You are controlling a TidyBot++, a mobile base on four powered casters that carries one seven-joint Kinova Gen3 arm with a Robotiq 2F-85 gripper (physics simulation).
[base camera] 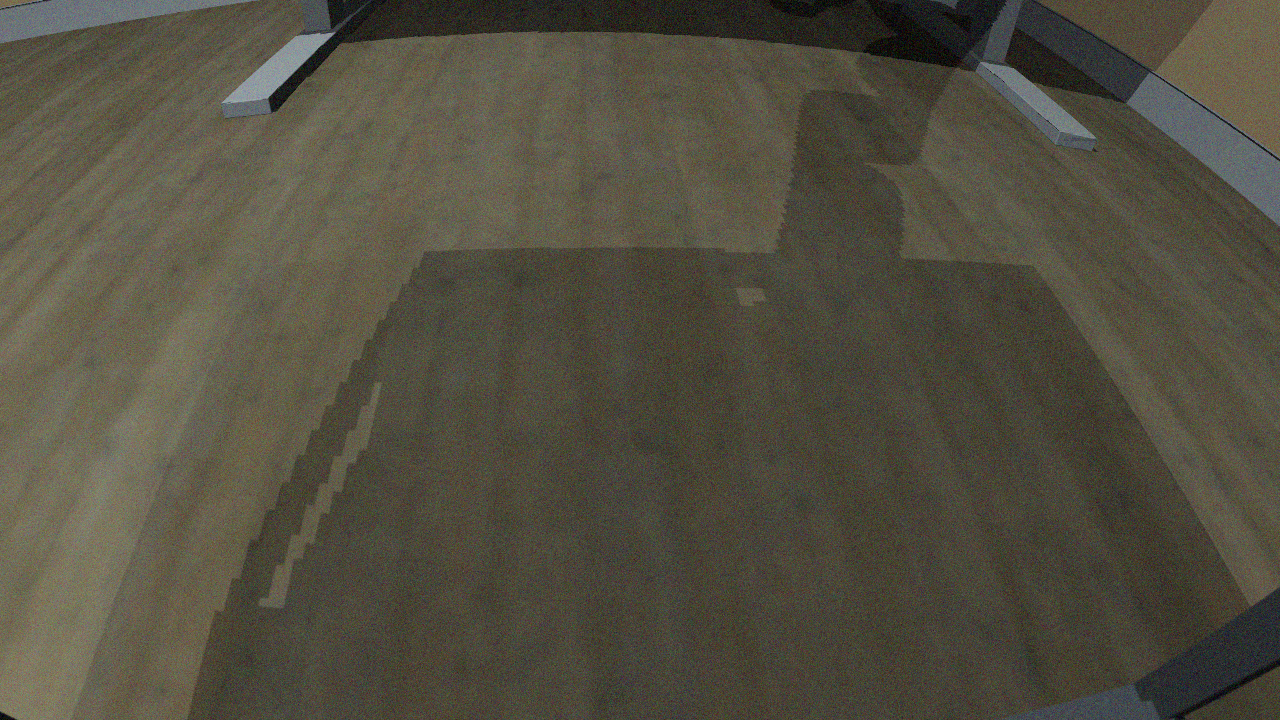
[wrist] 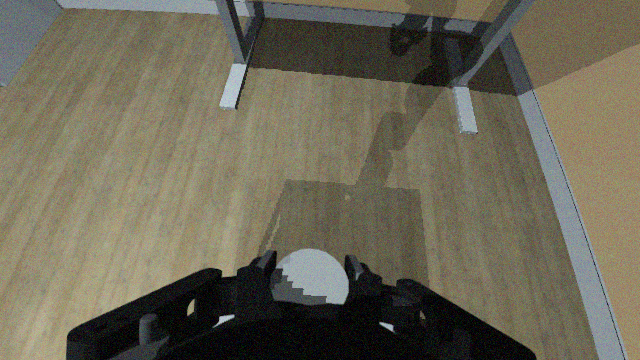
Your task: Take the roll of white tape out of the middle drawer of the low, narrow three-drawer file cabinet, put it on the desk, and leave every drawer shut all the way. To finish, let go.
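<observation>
My gripper (wrist: 310, 266) is shut on the roll of white tape (wrist: 317, 276), which shows as a pale rounded shape between the two black fingertips at the bottom of the wrist view. The tape is held up in front of the floor, partly in shadow. The desk shows by its grey legs and light feet: a left foot (base camera: 275, 73) (wrist: 232, 86) and a right foot (base camera: 1038, 104) (wrist: 465, 110), ahead of me. The desk top does not show. The file cabinet and its drawers do not show in either view.
A wall (wrist: 595, 130) with a grey baseboard (wrist: 555, 190) (base camera: 1208, 138) runs along the right. A grey surface (wrist: 25, 37) stands at the far left of the wrist view. Shadows of the arm and base lie on the wood floor (base camera: 581, 161) (wrist: 150, 140) before the desk.
</observation>
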